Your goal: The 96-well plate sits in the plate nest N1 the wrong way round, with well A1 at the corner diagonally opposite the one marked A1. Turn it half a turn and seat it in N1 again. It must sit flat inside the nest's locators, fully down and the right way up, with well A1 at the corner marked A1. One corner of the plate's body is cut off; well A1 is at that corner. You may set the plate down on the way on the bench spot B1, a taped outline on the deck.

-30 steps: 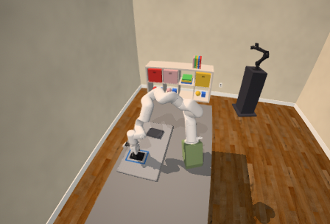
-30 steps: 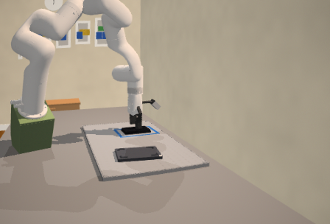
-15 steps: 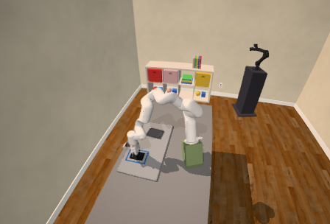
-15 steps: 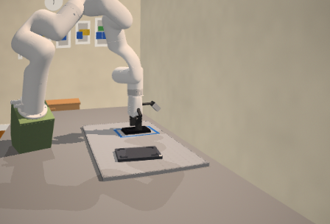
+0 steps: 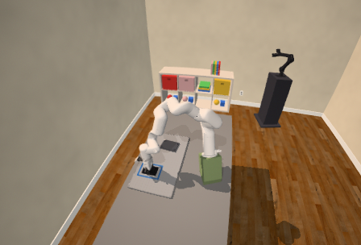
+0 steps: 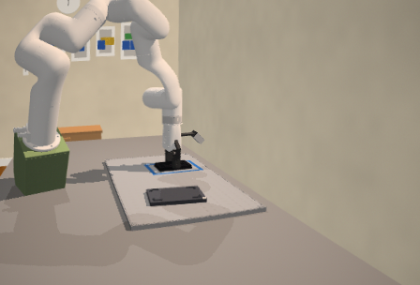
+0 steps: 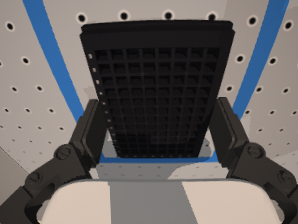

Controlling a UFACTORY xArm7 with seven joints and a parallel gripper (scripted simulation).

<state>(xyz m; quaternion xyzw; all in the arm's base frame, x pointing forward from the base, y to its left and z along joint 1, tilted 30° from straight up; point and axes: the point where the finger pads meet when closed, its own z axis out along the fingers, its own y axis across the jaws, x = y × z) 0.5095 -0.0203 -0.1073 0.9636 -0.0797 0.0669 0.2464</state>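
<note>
Right now my hand is 1 cm above the black 96-well plate. The rest, counted from my hand: dark plate nest N1 (30 cm to the right, 15 cm behind, 1 cm below).
</note>
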